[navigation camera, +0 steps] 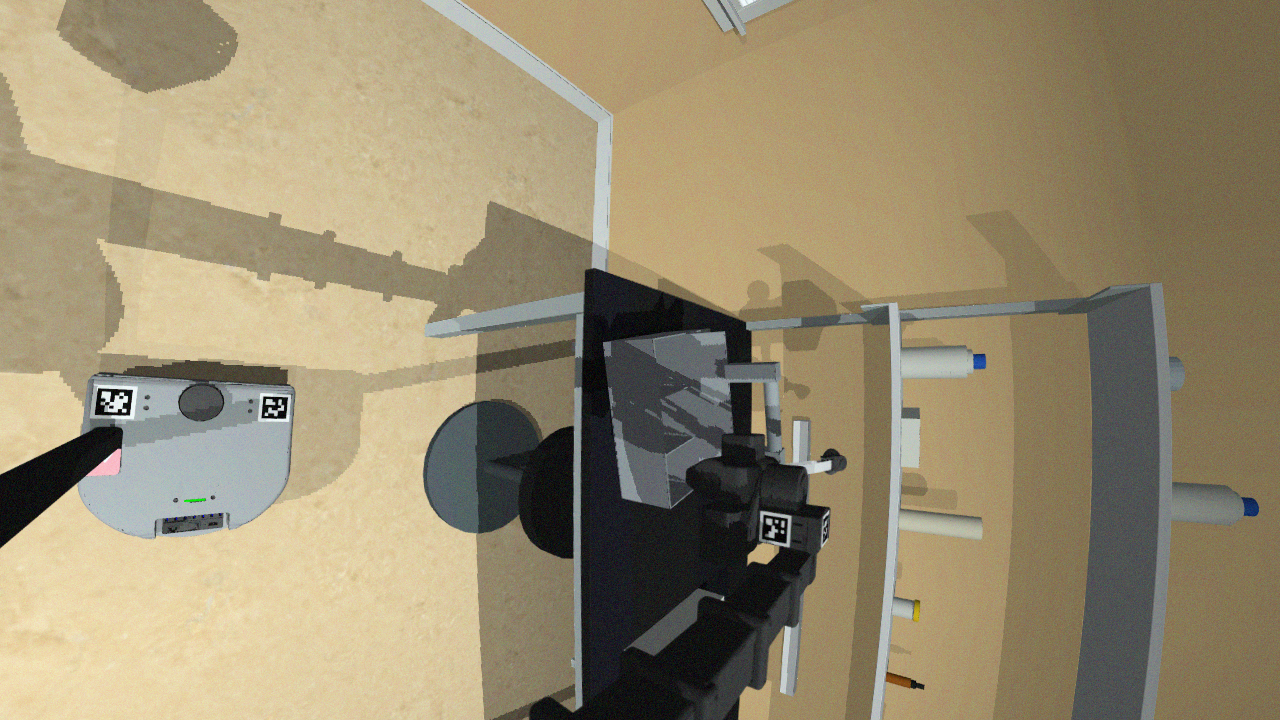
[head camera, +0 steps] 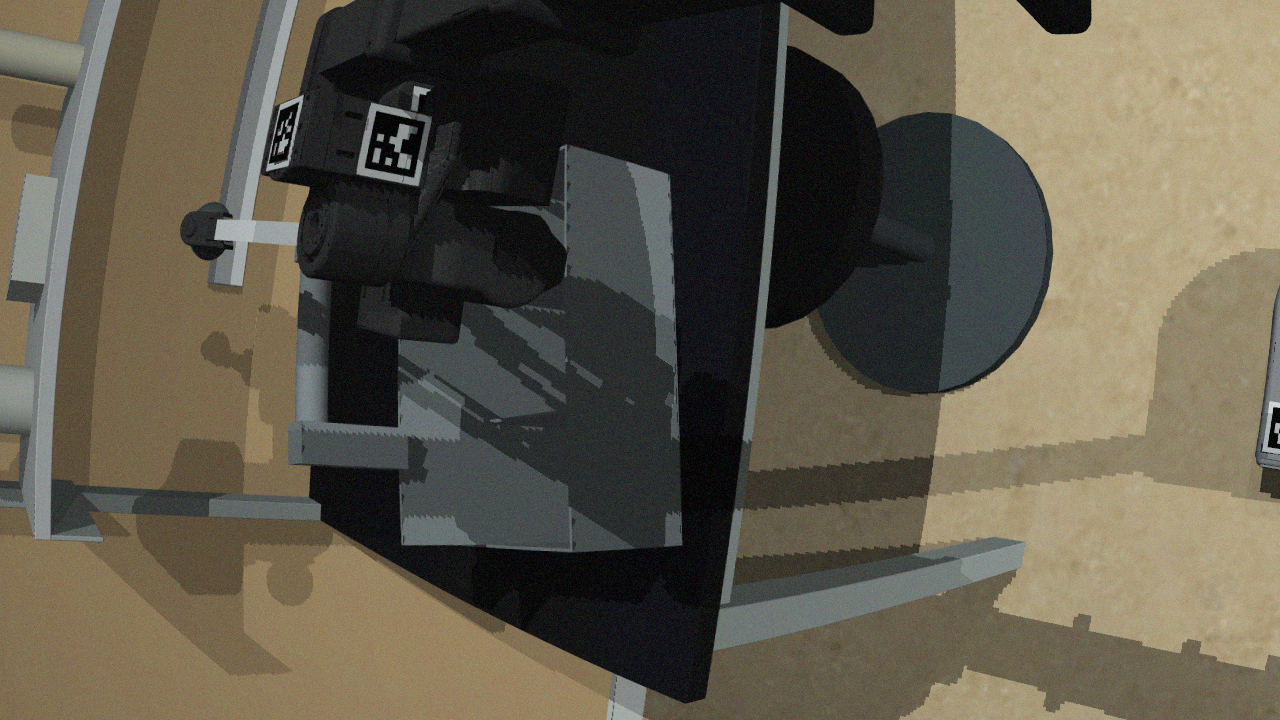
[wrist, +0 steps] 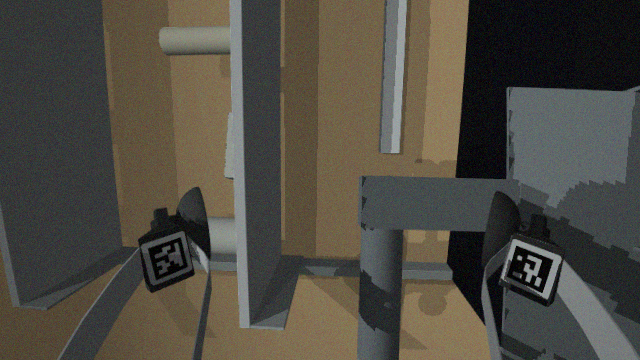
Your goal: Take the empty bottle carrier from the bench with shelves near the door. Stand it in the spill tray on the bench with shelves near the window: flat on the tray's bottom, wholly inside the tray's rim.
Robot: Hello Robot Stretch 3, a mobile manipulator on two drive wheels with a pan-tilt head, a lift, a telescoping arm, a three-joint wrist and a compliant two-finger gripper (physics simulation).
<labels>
my gripper: navigation camera; head camera; wrist 343,215
grey bottle carrier: navigation camera; head camera; wrist 565,147
white spill tray: navigation camera 684,615; not seen in the head camera view (out of frame); not seen in the wrist view (out of frame)
same spot on my gripper: [navigation camera: 831,462] = [head camera: 214,234]
same spot on grey bottle carrier: [navigation camera: 669,392] = [head camera: 538,417]
</labels>
